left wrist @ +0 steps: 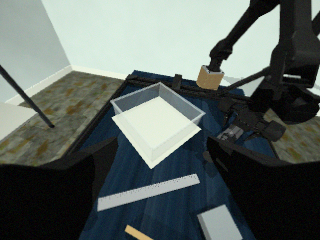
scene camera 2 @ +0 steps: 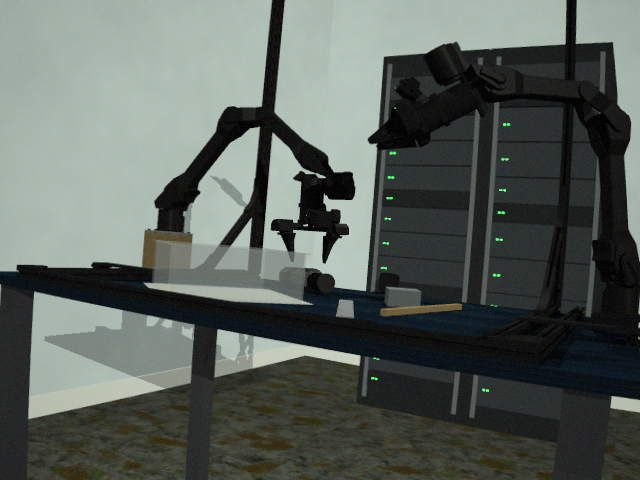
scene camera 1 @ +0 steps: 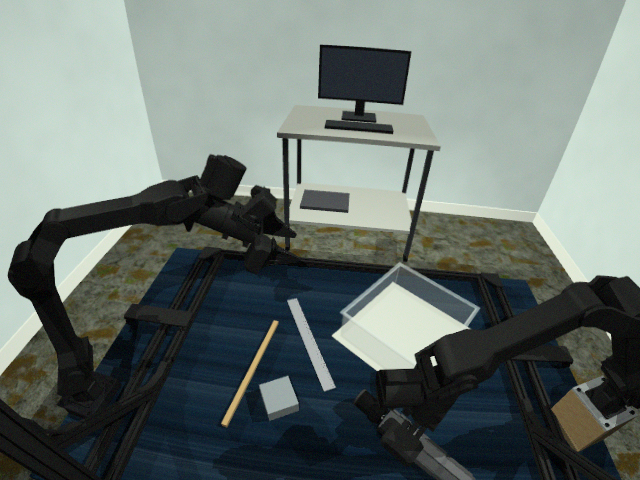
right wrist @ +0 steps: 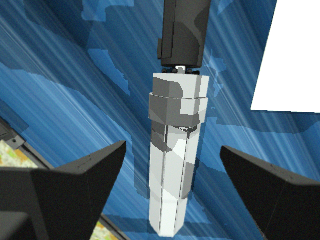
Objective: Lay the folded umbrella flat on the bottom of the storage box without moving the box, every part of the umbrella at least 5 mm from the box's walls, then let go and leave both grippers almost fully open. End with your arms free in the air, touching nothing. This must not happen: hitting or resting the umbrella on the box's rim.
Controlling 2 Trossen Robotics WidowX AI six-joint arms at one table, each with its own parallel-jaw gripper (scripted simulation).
Note:
In view: the left gripper (scene camera 1: 297, 247), the right gripper (scene camera 2: 308, 262), a clear storage box (scene camera 1: 404, 308), a grey block (scene camera 1: 279, 398), a metal ruler (scene camera 1: 320, 367) and a folded umbrella (right wrist: 177, 105).
The clear storage box also shows in the left wrist view (left wrist: 158, 117) and in scene camera 2 (scene camera 2: 224, 272). The metal ruler is seen too in the left wrist view (left wrist: 110, 201). The left gripper shows as well in the left wrist view (left wrist: 162, 141) and in scene camera 2 (scene camera 2: 372, 144). The right wrist view does not show the grey block: it is out of frame. The right wrist view misses the metal ruler: it is out of frame.

